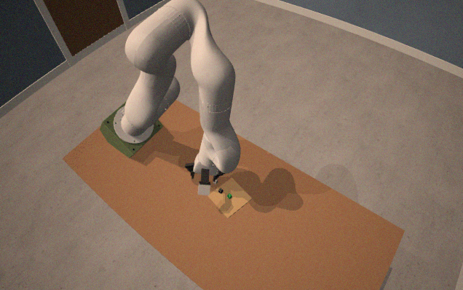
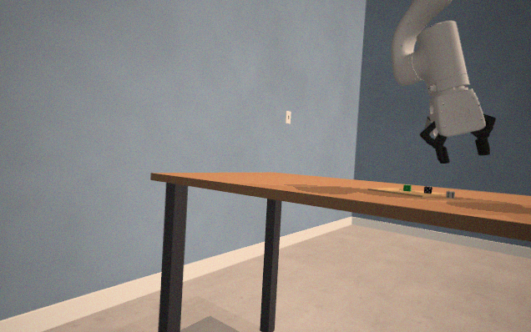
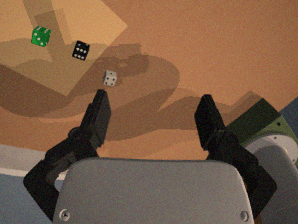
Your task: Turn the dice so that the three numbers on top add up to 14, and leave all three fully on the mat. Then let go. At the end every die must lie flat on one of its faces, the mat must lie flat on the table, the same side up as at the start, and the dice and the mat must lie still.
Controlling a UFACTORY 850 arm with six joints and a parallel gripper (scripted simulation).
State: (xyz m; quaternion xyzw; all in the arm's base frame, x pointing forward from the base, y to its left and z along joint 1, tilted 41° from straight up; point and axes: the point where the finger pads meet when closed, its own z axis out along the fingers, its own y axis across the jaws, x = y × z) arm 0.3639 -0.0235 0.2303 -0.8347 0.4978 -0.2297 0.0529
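The white die is 9 cm below my hand, 4 cm to the left of it and 2 cm ahead of it. From my hand the other things lie so: black die: 9 cm below, 7 cm ahead, 1 cm to the left; green die: 12 cm ahead, 9 cm below, 1 cm to the left; mat: 12 cm ahead, 10 cm below, 1 cm to the left.
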